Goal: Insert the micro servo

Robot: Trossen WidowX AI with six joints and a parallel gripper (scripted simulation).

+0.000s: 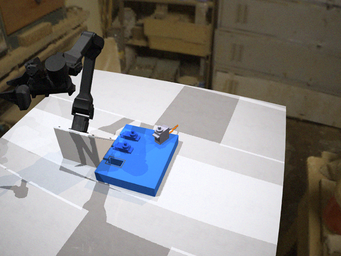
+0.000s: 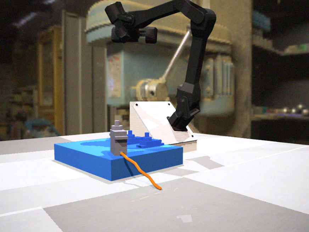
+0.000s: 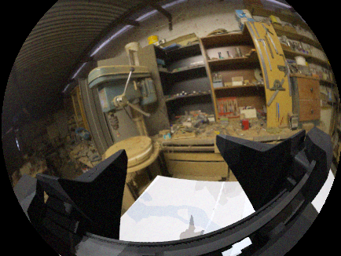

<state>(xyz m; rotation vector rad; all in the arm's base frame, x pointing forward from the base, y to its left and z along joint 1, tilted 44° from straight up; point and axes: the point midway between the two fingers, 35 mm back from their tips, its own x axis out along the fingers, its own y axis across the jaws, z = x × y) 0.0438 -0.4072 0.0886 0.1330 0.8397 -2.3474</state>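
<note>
Right now the blue deck is 330 mm ahead of my gripper tip, 290 mm to the left of it and 420 mm below it.
</note>
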